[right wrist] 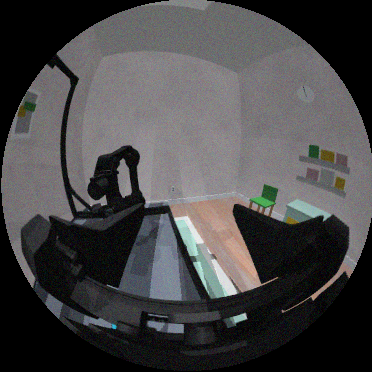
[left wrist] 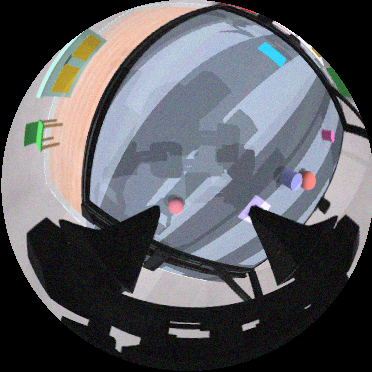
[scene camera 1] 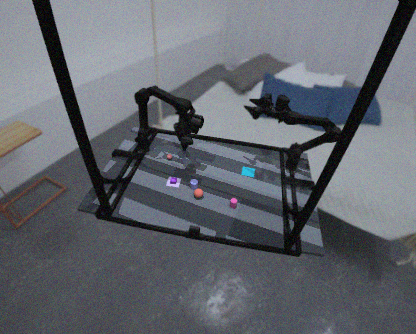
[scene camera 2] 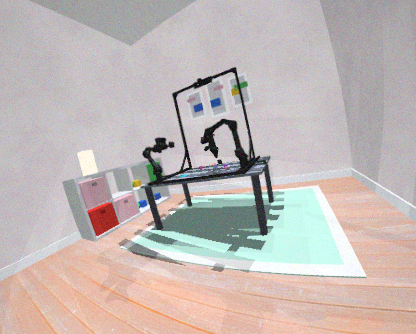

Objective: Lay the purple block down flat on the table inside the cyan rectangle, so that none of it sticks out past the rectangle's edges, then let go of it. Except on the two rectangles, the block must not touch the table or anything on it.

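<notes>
The small purple block sits on the pale lilac rectangle, left of the table's middle in scene camera 1. In the left wrist view the block is hidden behind a finger. The flat cyan rectangle lies farther right in scene camera 1, with nothing on it. My left gripper is open and empty, pointing down above the table, beyond the block in scene camera 1. My right gripper is open and empty, raised high and far from the block.
A blue-violet cylinder and an orange-red ball stand close together right of the block in scene camera 1. A magenta cylinder stands farther right, a pink ball behind the block. Black rails edge the table.
</notes>
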